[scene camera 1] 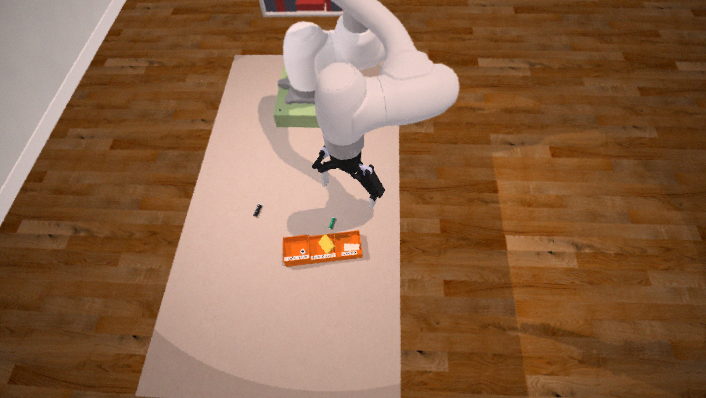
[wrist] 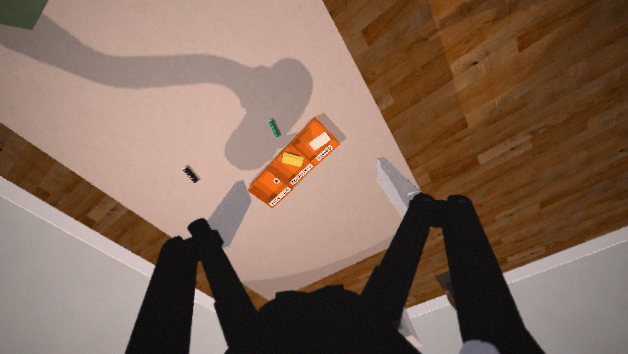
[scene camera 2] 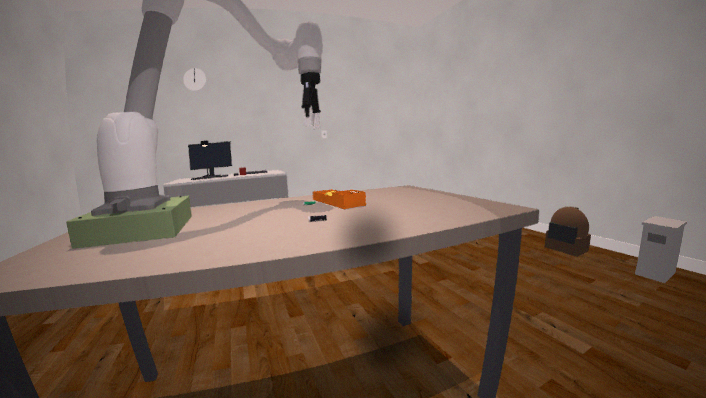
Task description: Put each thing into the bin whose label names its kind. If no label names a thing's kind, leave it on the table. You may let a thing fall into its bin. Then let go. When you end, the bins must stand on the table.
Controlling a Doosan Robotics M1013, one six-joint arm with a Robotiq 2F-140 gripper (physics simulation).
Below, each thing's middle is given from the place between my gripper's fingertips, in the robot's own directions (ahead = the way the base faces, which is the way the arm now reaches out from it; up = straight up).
The orange three-part bin (scene camera 1: 292, 246) is 6 cm ahead of my hand, 9 cm to the right of it and 26 cm below it.
